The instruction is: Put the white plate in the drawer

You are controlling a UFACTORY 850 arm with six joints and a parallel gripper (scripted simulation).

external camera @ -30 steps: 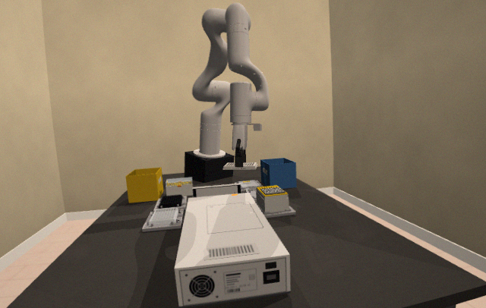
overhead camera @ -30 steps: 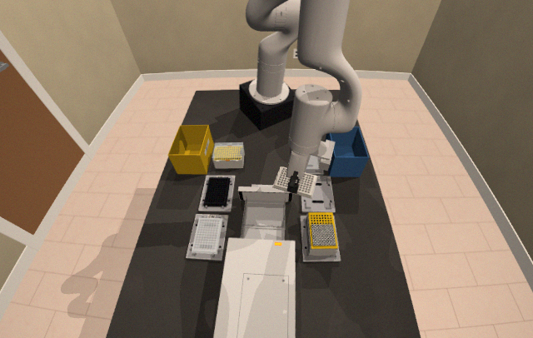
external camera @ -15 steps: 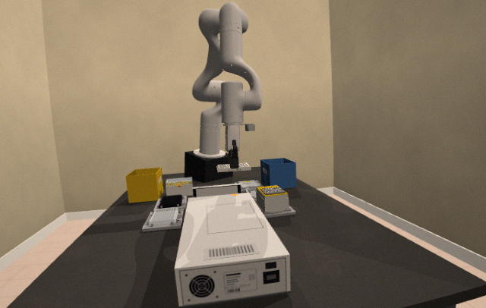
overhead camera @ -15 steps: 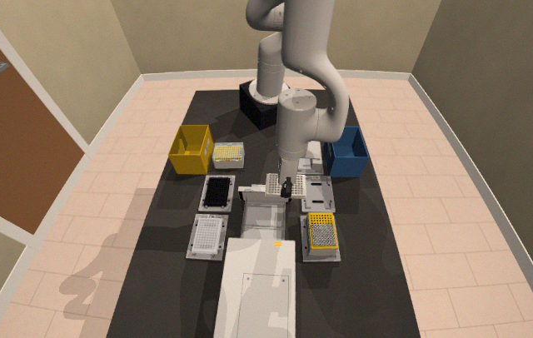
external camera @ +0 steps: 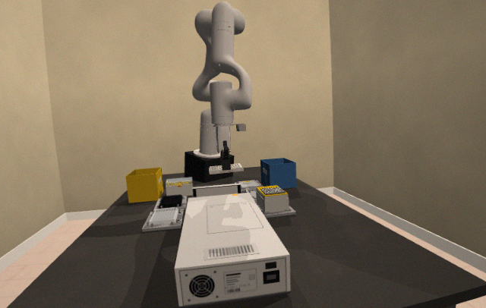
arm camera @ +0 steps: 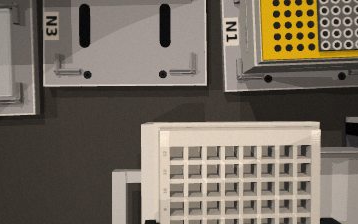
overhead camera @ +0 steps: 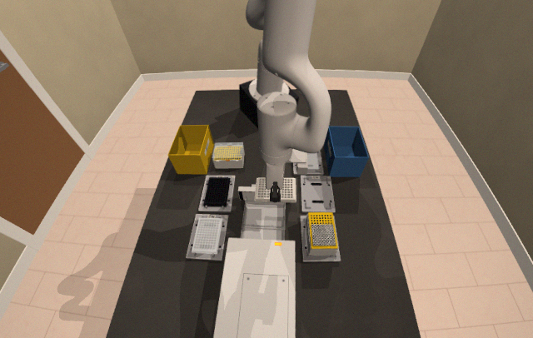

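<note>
My gripper is now 50 mm short of the drawer, 30 mm to the left of it and 120 mm above it. Round my hand: nest 90 mm behind, 150 mm to the left, 150 mm below; then yellow tip box 80 mm ahead, 150 mm to the left, 110 mm below; then white well plate 10 mm below.
</note>
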